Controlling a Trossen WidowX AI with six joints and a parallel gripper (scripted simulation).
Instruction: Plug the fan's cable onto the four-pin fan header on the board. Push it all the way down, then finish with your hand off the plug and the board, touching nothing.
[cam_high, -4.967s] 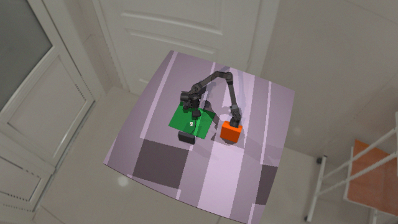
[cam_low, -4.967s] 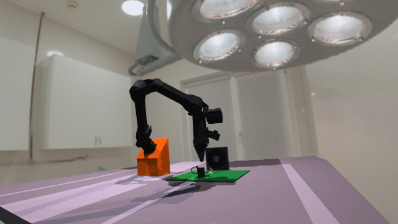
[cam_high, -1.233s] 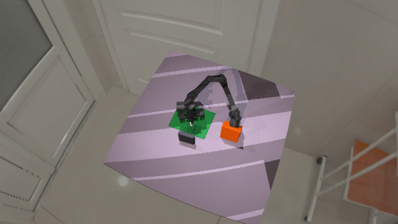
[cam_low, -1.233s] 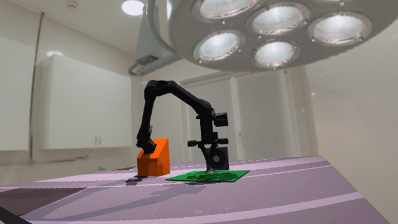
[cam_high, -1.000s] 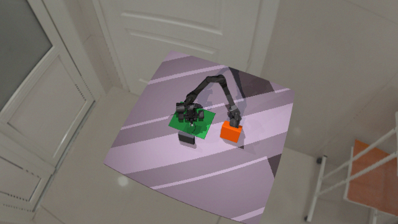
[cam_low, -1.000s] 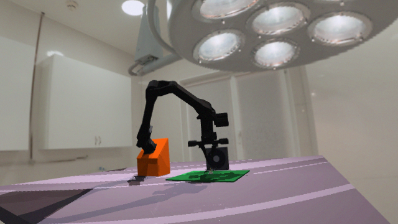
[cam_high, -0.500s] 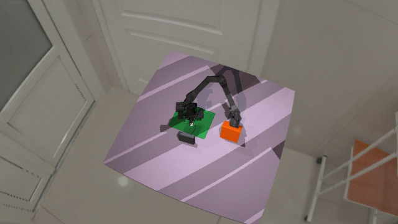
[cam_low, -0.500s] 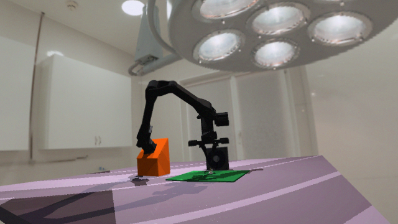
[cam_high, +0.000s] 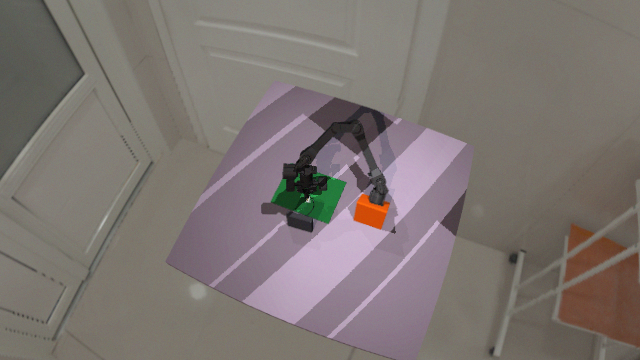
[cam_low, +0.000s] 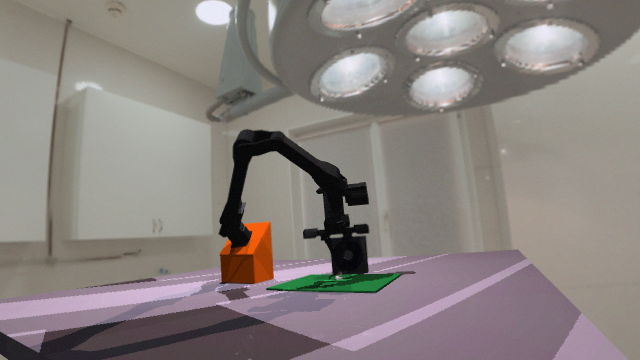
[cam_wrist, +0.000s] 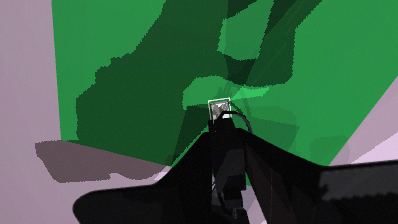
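Now: gripper tip 6 cm above the white four-pin header, 1 cm to the right of it and 1 cm past it. From my gripper tip the other things lie so: black fan (15 cm to the left, 1 cm behind); then fan plug (1 cm to the left, 1 cm above); then green board (7 cm below, 4 cm to the right).
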